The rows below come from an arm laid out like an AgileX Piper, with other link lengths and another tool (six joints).
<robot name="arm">
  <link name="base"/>
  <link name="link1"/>
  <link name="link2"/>
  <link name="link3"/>
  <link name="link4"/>
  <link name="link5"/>
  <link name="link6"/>
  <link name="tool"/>
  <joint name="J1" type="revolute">
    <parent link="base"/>
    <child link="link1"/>
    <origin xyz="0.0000 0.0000 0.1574" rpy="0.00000 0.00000 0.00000"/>
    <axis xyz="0 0 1"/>
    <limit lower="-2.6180" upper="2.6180"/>
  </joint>
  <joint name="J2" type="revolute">
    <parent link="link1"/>
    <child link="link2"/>
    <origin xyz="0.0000 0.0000 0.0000" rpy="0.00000 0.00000 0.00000"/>
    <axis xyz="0 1 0"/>
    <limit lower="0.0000" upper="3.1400"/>
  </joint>
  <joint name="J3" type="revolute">
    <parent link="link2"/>
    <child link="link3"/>
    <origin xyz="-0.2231 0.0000 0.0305" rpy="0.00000 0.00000 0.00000"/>
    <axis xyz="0 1 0"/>
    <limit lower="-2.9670" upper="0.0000"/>
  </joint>
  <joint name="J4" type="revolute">
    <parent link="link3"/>
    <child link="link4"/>
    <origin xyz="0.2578 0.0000 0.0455" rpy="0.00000 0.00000 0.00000"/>
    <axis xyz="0.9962 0 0.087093"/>
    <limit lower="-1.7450" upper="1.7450"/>
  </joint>
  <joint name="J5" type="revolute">
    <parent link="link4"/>
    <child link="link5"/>
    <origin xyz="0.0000 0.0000 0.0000" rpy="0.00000 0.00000 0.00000"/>
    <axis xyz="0 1 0"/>
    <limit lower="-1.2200" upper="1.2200"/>
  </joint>
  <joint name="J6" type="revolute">
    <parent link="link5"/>
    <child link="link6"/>
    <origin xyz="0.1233 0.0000 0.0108" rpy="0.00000 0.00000 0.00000"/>
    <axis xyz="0.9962 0 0.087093"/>
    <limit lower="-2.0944" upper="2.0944"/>
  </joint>
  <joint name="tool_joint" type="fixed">
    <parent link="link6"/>
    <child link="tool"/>
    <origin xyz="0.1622 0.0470 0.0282" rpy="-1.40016 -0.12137 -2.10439"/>
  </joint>
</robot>
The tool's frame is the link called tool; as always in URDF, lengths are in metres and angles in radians.
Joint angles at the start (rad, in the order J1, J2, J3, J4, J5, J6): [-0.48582, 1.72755, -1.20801, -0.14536, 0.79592, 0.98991]
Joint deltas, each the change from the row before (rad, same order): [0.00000, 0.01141, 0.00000, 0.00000, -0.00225, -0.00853]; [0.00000, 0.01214, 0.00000, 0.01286, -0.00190, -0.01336]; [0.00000, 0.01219, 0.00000, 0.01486, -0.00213, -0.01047]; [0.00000, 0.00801, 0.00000, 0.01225, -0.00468, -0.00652]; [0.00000, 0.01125, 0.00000, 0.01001, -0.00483, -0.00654]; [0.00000, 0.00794, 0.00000, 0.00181, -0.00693, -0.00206]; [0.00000, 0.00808, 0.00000, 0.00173, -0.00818, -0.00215]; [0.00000, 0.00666, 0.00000, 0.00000, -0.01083, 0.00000]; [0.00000, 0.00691, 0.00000, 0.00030, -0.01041, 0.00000]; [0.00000, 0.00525, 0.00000, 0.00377, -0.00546, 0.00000]
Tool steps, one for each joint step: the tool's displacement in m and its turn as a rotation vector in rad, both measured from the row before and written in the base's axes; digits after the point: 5 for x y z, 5 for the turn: [-0.00072, 0.00090, -0.00494, 0.00230, 0.01017, 0.00828]; [0.00007, 0.00322, -0.00546, 0.01190, 0.00681, 0.00721]; [0.00021, 0.00339, -0.00538, 0.01409, 0.00501, 0.00351]; [0.00110, 0.00227, -0.00307, 0.00989, -0.00084, 0.00107]; [0.00051, 0.00213, -0.00448, 0.00951, 0.00279, 0.00201]; [0.00075, 0.00023, -0.00268, 0.00169, 0.00044, 0.00168]; [0.00100, 0.00011, -0.00259, 0.00113, -0.00051, 0.00188]; [0.00167, -0.00061, -0.00159, -0.00150, -0.00387, 0.00087]; [0.00155, -0.00050, -0.00176, -0.00097, -0.00340, 0.00068]; [0.00085, 0.00037, -0.00165, 0.00302, -0.00181, -0.00145]
